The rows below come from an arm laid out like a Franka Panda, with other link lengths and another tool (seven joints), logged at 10 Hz.
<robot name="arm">
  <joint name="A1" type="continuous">
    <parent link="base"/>
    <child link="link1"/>
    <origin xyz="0 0 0.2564"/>
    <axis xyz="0 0 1"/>
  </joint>
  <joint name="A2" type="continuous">
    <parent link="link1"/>
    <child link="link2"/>
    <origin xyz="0 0 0"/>
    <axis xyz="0 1 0"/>
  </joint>
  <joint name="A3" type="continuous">
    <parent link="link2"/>
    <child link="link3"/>
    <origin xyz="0 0 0.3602"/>
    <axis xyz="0 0 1"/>
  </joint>
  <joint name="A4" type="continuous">
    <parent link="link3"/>
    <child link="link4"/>
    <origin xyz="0.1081 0 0"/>
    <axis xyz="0 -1 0"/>
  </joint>
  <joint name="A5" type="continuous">
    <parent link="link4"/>
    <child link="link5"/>
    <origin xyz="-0.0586 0 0.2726"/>
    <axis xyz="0 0 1"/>
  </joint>
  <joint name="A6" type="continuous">
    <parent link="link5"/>
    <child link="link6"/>
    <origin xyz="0 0 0"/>
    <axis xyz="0 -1 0"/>
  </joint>
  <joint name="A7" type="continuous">
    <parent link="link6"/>
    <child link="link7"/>
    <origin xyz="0.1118 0 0"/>
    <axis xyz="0 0 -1"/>
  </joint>
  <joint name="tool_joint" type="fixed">
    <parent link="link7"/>
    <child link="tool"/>
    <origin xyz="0.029 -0.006 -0.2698" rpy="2.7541 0 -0.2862"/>
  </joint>
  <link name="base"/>
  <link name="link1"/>
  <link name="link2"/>
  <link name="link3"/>
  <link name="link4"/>
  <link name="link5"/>
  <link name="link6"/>
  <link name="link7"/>
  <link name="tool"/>
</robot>
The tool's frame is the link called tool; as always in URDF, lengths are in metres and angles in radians. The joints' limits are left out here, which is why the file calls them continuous.
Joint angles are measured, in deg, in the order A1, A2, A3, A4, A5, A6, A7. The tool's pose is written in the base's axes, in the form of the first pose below.
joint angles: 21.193, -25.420, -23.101, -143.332, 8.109, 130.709, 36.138
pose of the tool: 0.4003, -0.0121, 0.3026, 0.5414, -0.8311, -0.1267, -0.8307, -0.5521, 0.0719
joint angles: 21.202, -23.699, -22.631, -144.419, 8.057, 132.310, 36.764
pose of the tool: 0.4016, -0.0093, 0.2883, 0.5329, -0.8368, -0.1259, -0.8327, -0.5450, 0.0979
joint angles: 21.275, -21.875, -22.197, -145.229, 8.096, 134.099, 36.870
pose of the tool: 0.4050, -0.0066, 0.2759, 0.5313, -0.8387, -0.1197, -0.8313, -0.5433, 0.1173
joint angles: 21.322, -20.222, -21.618, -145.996, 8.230, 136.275, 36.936
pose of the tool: 0.4099, -0.0036, 0.2662, 0.5312, -0.8402, -0.1088, -0.8308, -0.5417, 0.1274
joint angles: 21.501, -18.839, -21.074, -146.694, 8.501, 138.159, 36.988
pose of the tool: 0.4135, 0.0005, 0.2577, 0.5327, -0.8402, -0.1012, -0.8294, -0.5421, 0.1348
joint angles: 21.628, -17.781, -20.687, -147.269, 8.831, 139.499, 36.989
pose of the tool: 0.4153, 0.0036, 0.2505, 0.5330, -0.8404, -0.0982, -0.8284, -0.5419, 0.1417
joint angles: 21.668, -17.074, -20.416, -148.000, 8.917, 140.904, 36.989
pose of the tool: 0.4163, 0.0049, 0.2447, 0.5331, -0.8410, -0.0923, -0.8283, -0.5411, 0.1453
